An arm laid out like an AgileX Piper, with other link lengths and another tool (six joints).
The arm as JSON. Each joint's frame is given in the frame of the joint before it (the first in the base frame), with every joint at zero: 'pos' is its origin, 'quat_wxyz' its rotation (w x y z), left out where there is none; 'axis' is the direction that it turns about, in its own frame. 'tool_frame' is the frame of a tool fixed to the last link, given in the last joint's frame.
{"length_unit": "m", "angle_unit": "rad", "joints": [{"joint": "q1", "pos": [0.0, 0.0, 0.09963], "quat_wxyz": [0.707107, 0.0, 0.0, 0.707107], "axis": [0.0, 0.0, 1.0]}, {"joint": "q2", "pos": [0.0, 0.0, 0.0], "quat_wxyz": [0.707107, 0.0, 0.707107, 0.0], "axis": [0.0, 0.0, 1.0]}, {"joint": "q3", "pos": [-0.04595, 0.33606, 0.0], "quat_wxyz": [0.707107, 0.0, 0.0, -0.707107], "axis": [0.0, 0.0, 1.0]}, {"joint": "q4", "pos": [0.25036, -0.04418, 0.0], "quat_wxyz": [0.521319, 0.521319, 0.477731, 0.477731], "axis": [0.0, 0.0, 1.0]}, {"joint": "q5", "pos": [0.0, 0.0, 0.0], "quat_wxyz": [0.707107, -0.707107, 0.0, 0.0], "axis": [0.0, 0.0, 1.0]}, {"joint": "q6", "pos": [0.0, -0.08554, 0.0], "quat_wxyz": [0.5, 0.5, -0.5, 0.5], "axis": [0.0, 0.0, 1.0]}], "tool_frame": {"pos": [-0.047, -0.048, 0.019], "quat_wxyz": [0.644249, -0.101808, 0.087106, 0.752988]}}
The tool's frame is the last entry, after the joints.
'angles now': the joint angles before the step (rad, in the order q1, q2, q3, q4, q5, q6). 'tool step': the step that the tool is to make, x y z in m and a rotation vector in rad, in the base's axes. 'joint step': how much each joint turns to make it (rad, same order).
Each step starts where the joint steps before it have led.
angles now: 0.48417, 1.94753, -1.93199, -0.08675, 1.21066, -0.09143
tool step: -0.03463, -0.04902, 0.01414, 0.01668, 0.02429, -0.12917
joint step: -0.08078, -0.14300, 0.16294, 0.00354, -0.00092, 0.05357
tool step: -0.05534, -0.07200, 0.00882, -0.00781, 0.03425, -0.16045
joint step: -0.14923, -0.19551, 0.23056, -0.00099, 0.00079, 0.01210
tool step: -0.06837, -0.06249, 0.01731, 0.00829, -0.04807, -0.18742
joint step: -0.18627, -0.20944, 0.15970, 0.00000, 0.00113, 0.00119
